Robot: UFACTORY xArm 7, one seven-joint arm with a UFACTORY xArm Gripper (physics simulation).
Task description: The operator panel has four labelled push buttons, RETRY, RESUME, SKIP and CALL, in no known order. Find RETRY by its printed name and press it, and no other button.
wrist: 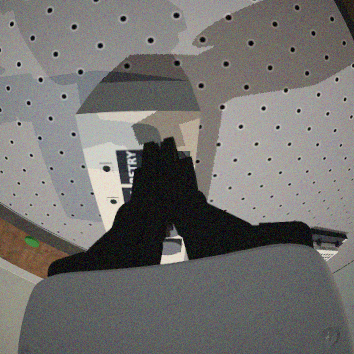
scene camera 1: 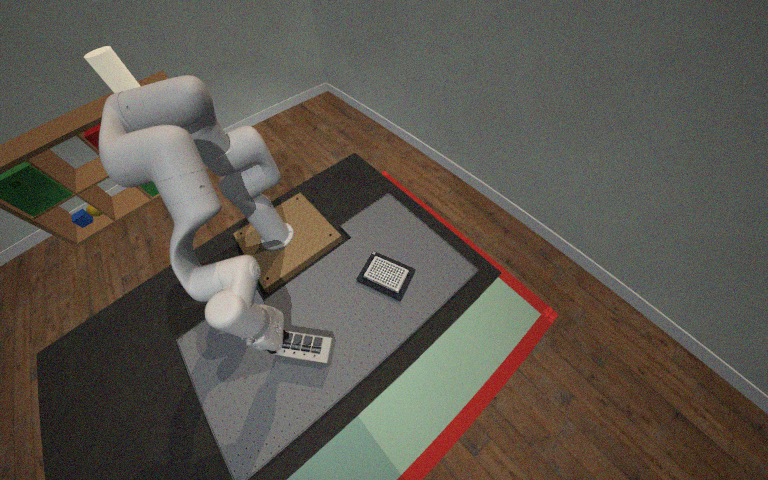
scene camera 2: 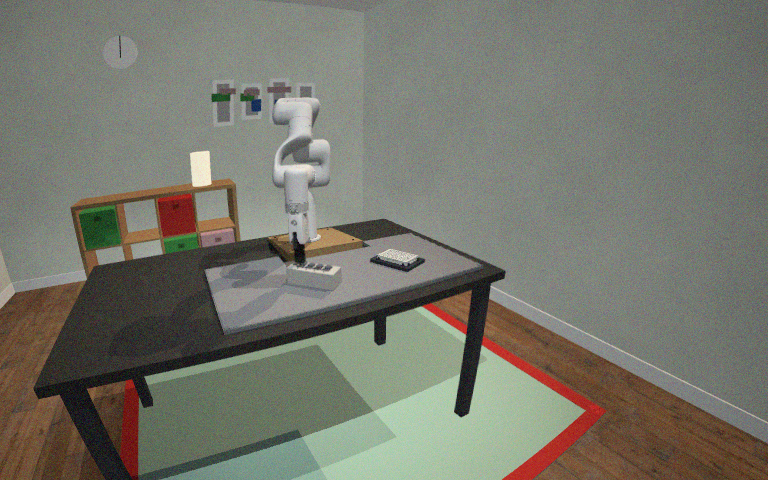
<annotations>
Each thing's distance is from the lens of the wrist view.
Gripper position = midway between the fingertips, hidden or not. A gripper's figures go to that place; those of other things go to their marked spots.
my gripper (wrist: pixel 165 159): 13 cm
operator panel (wrist: pixel 116 118): 13 cm
</annotations>
